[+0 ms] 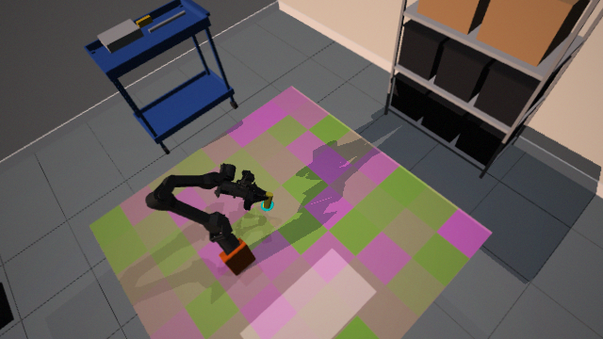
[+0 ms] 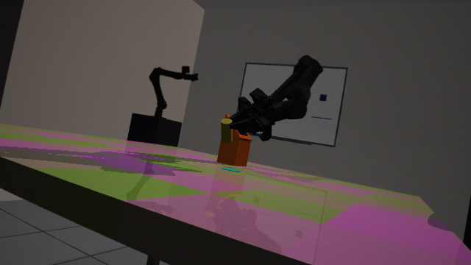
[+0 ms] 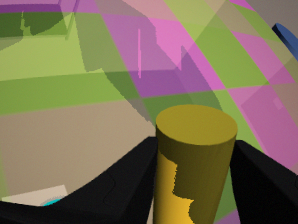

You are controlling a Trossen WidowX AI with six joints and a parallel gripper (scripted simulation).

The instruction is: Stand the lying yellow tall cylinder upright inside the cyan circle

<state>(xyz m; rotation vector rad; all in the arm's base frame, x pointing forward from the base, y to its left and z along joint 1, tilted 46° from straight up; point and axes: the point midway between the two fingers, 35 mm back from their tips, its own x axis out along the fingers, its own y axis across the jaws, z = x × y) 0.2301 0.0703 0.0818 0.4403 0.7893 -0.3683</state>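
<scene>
Right now my gripper tip is 10 mm past the cyan circle, 40 mm to the right of it and 130 mm above it. The rest, counted from my gripper tip: yellow cylinder (10 mm behind, 20 mm below).
</scene>
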